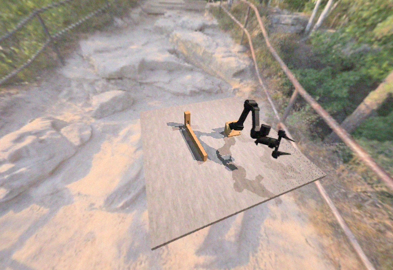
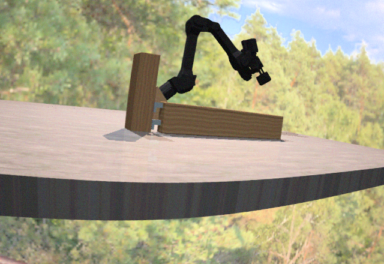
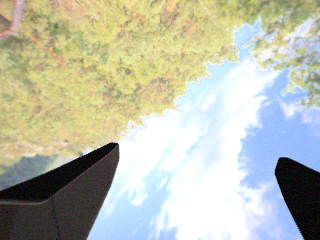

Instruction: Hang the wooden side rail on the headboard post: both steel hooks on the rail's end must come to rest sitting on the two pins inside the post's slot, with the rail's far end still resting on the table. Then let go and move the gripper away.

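Right now my gripper tip is 750 mm to the left of the headboard post, 460 mm short of it and 210 mm above it.
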